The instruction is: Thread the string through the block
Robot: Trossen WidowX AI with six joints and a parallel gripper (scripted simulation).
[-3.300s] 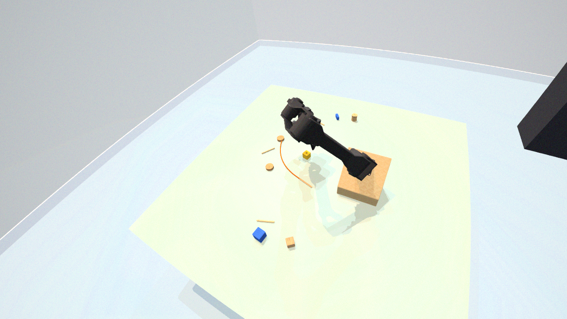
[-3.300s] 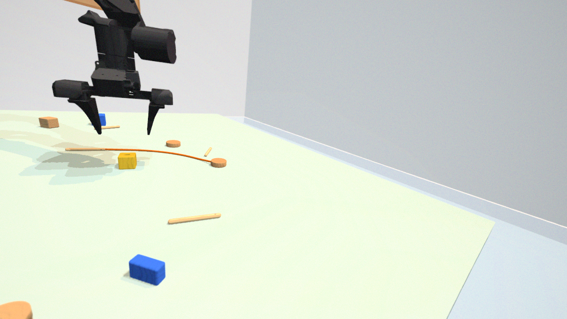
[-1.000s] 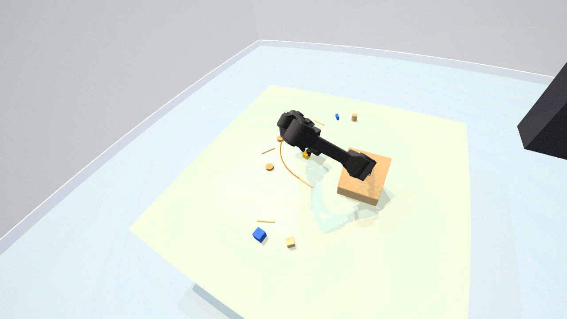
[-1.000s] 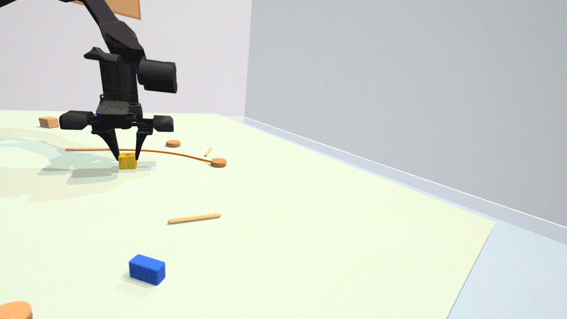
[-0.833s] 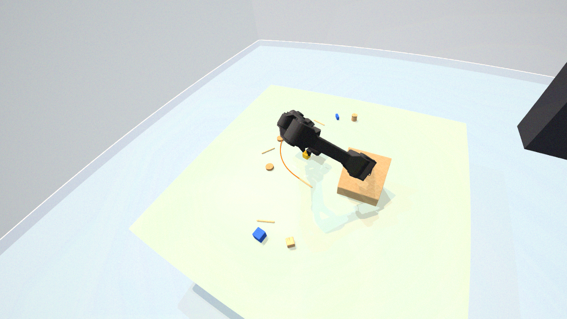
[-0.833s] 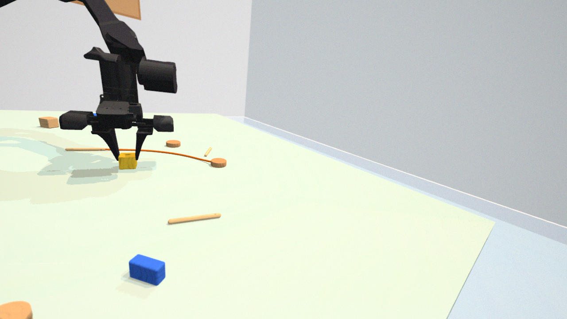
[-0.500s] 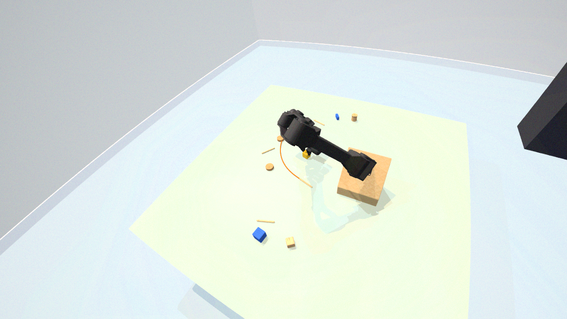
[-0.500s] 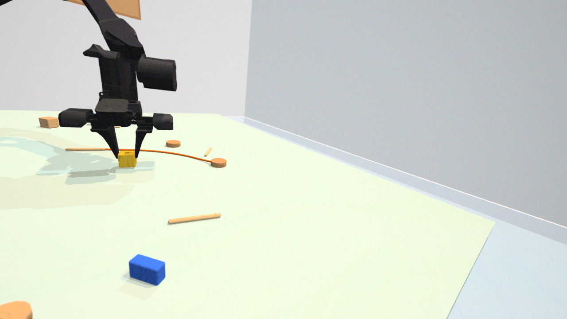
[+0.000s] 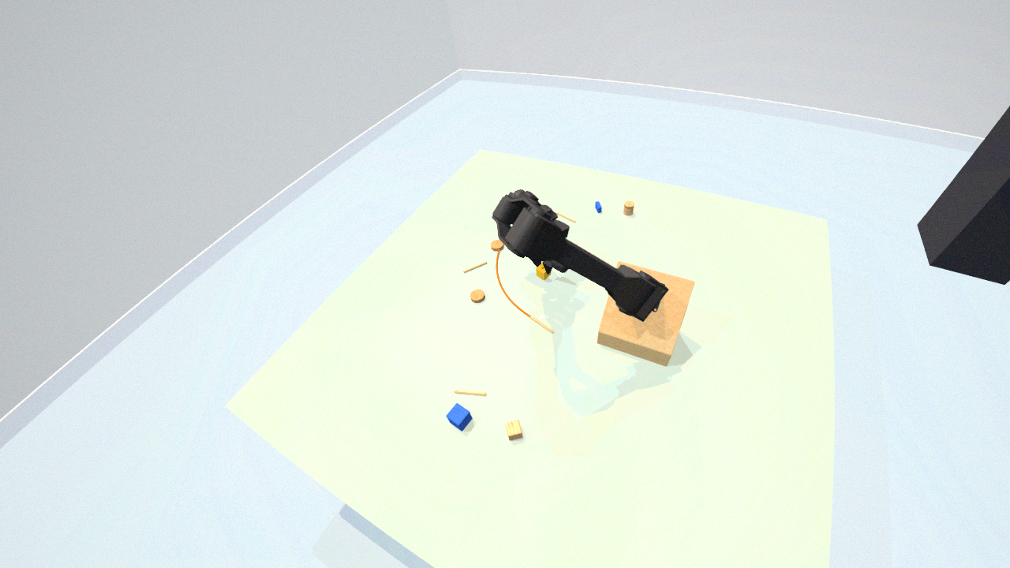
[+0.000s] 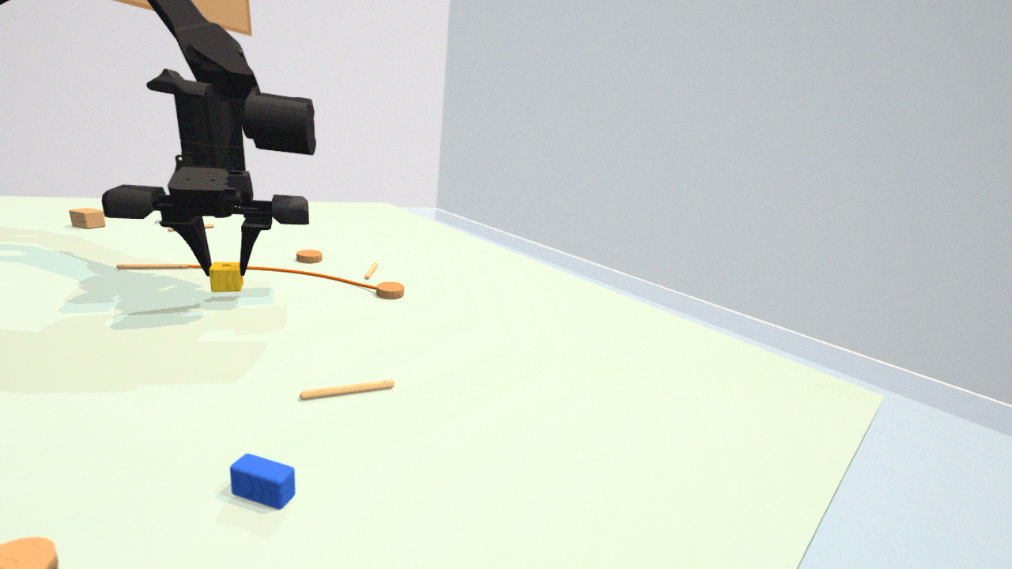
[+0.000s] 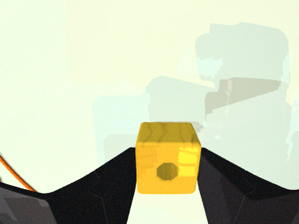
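My gripper tip is 5 cm past the thin wooden stick, 15 cm to the right of it and 3 cm above it. From my gripper tip the other things lie so: yellow block: right at my gripper tip; short wooden cylinder: 14 cm behind, 37 cm to the right, 1 cm below; blue block: 4 cm behind, 35 cm to the right, 2 cm below.
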